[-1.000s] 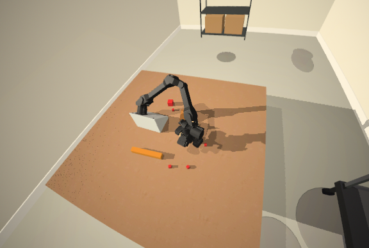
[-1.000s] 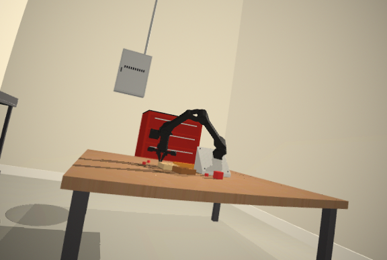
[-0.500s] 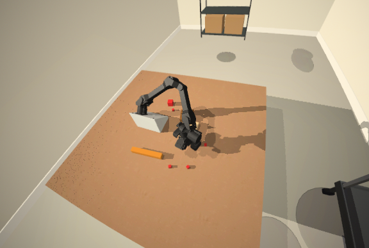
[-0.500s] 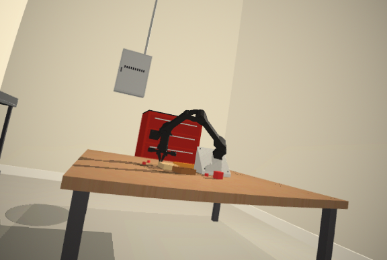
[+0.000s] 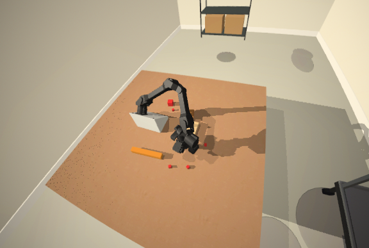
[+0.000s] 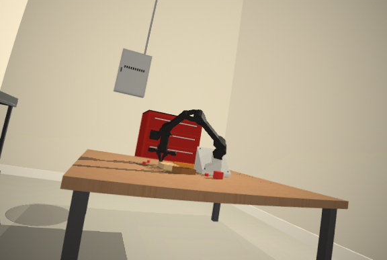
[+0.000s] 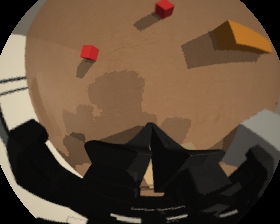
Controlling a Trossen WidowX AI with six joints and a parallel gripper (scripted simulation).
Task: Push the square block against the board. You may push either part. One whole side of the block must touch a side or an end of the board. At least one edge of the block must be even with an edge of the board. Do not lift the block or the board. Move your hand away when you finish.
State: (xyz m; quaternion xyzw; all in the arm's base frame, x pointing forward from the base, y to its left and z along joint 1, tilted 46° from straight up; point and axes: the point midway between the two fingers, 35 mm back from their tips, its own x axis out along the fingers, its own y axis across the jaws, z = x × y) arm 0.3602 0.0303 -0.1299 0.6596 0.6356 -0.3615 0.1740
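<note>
Right now the pale wooden board is 3 cm behind my gripper tip, 13 cm to the left of it and 1 cm above it. Also, from my gripper tip: square block: 10 cm behind, 24 cm to the left, 1 cm above; larger red cube: 28 cm behind, 32 cm to the left, 1 cm above; orange bar: 23 cm behind, 13 cm to the right, 1 cm above.
</note>
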